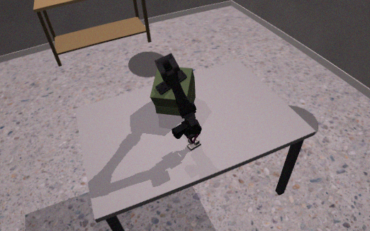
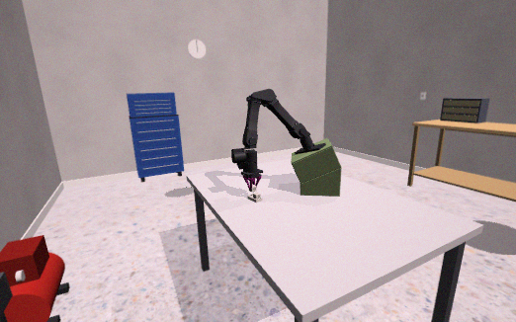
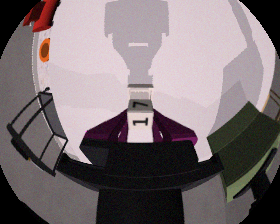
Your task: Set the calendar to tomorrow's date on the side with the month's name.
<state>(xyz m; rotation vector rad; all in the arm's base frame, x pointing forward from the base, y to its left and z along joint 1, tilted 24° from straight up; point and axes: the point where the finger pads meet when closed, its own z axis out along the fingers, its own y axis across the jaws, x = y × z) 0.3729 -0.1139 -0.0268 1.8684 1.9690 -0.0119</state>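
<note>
The white cube lies right at my hand. From my hand the other things lie so: calendar tray 5 cm below, 2 cm to the left.
</note>
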